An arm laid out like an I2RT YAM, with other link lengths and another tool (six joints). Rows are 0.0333 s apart.
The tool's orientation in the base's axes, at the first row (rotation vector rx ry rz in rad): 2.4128 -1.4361 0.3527
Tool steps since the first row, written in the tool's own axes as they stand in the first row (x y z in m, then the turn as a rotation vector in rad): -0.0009 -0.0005 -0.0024 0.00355 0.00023 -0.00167; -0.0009 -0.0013 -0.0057 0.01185 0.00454 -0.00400; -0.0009 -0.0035 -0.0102 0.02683 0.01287 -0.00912; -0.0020 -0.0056 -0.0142 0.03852 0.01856 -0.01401; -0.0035 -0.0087 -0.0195 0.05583 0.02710 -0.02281; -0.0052 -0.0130 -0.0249 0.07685 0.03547 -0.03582; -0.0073 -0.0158 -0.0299 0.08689 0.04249 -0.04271; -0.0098 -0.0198 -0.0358 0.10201 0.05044 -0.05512
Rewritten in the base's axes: -0.0001 0.0019 0.0018 0.00137 -0.00232 0.00286; 0.0004 0.0035 0.0047 0.00132 -0.01005 0.00861; 0.0021 0.0062 0.0086 0.00070 -0.02390 0.01992; 0.0033 0.0096 0.0116 0.00088 -0.03400 0.02946; 0.0050 0.0142 0.0155 0.00097 -0.04841 0.04503; 0.0078 0.0196 0.0193 0.00273 -0.06411 0.06580; 0.0090 0.0245 0.0227 0.00086 -0.07270 0.07677; 0.0110 0.0306 0.0267 0.00026 -0.08369 0.09479
